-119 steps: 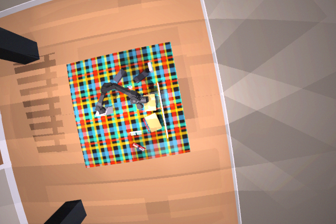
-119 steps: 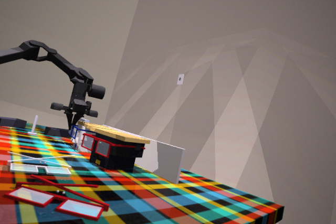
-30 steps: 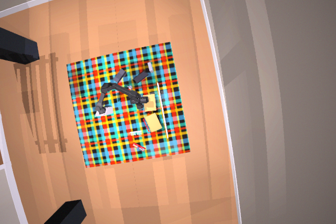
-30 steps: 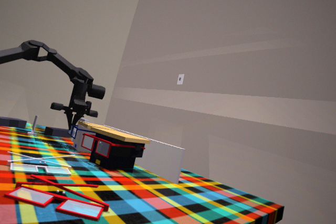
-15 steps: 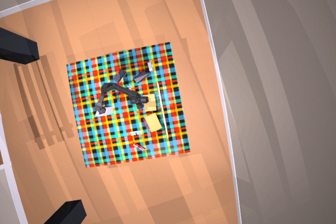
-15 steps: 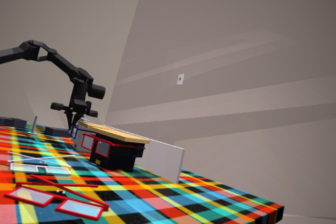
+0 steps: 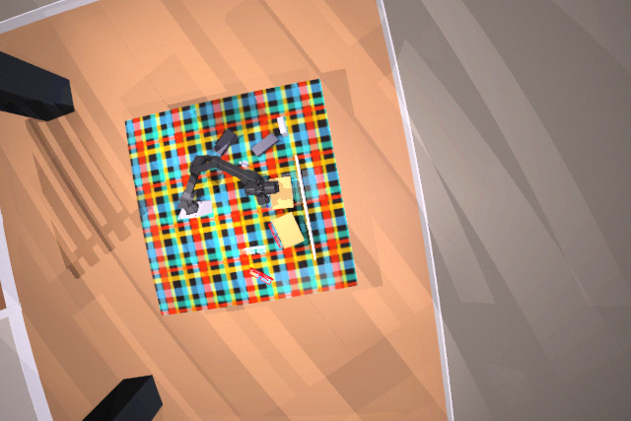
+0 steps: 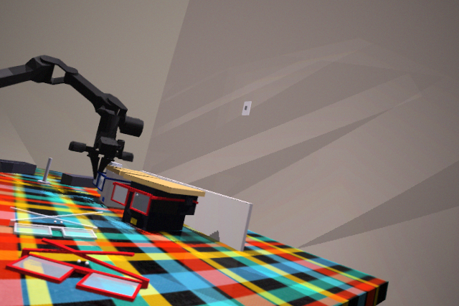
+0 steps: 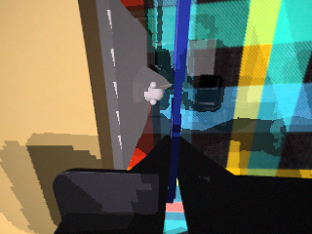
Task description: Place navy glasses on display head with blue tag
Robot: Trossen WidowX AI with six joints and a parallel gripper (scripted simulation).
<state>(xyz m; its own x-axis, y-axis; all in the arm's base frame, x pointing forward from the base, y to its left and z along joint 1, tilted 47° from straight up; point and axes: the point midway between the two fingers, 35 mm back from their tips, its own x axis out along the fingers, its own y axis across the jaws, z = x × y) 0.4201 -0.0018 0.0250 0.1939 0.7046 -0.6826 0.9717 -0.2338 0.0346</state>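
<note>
Right now the white display head is 6 cm ahead of my gripper tip and 5 cm to the right of it. The rest, counted from my gripper tip: black display head 27 cm to the right, 4 cm ahead; then grey post 18 cm to the left, 10 cm behind, 4 cm below; then white upright panel 20 cm ahead, 16 cm to the right, 1 cm below.
</note>
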